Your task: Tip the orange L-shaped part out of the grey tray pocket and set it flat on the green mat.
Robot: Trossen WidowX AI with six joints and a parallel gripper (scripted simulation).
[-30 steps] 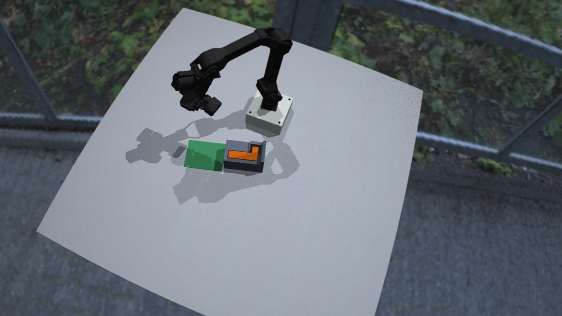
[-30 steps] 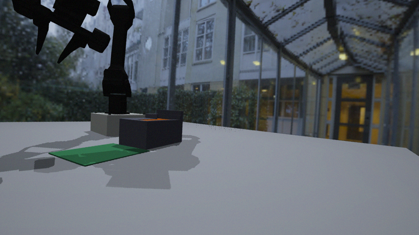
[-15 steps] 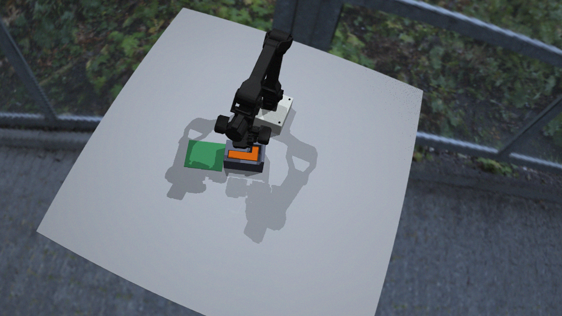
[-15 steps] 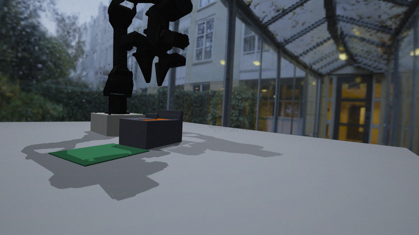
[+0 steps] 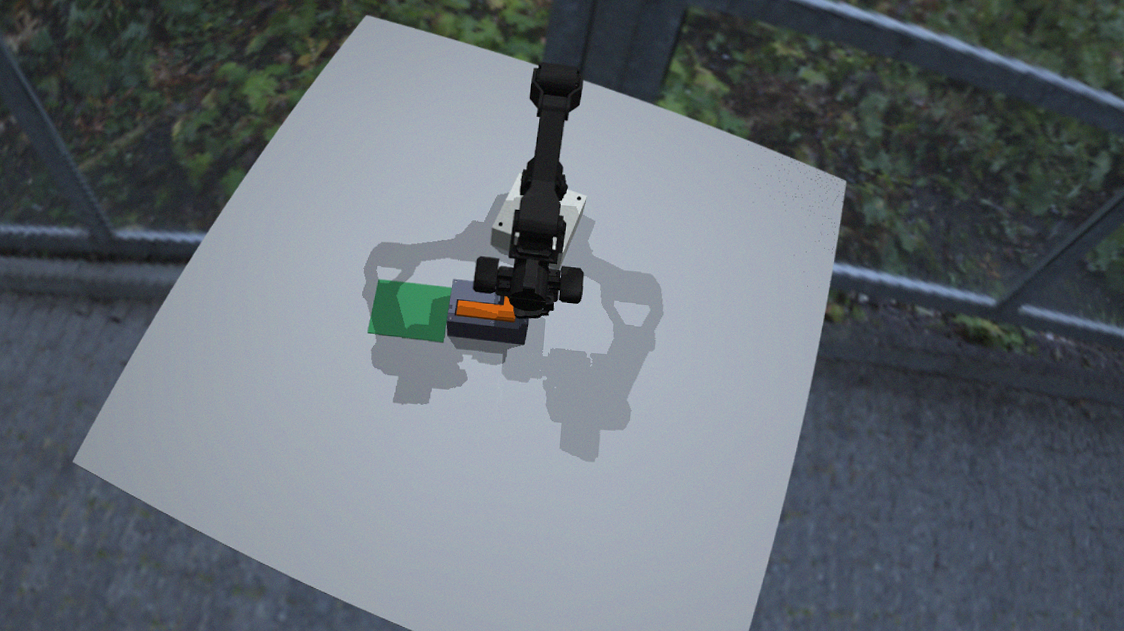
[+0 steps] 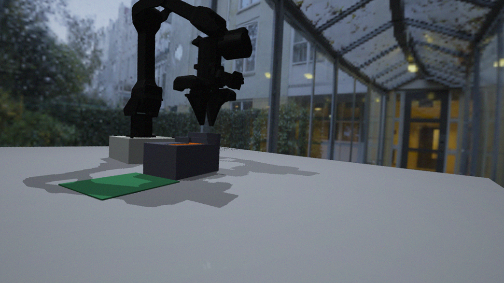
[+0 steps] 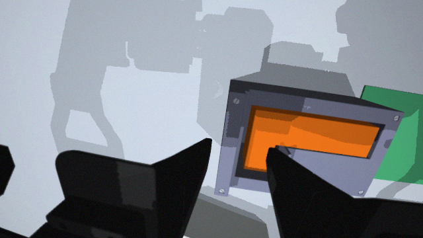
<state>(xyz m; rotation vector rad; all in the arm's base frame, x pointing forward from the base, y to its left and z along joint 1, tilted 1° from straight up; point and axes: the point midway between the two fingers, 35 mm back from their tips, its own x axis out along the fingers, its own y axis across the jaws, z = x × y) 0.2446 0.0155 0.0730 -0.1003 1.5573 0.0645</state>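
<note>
Right now my gripper tip is 10 mm past the orange L-shaped part, 50 mm to the left of it and 60 mm above it. Round my gripper tip: green mat 10 mm ahead, 220 mm to the right, 120 mm below.
</note>
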